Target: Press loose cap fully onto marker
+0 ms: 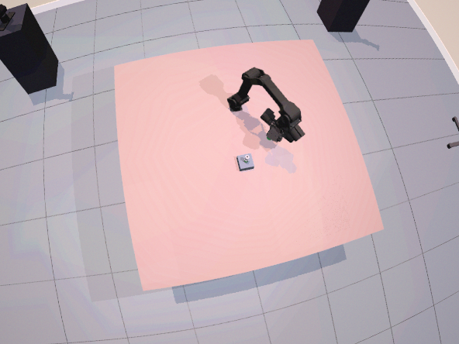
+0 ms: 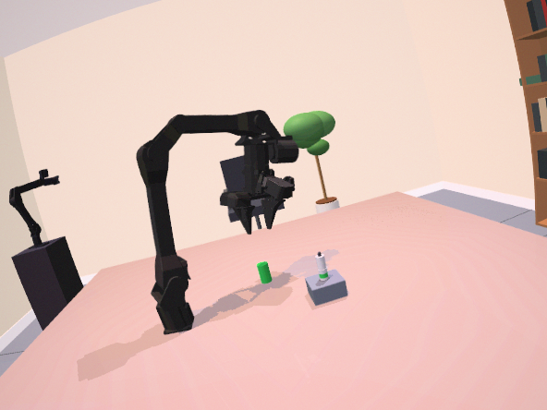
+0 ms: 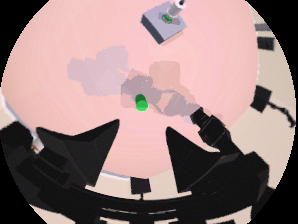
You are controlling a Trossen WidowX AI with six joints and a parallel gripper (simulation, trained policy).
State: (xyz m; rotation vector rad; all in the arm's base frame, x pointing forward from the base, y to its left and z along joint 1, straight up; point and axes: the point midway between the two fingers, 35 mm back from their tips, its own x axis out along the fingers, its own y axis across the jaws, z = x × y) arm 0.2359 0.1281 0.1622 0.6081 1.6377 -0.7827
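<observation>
Now: the green cap 10 cm below my gripper tip and 1 cm behind it. Also, from my gripper tip: grey holder block: 16 cm to the right, 11 cm below, 10 cm ahead.
</observation>
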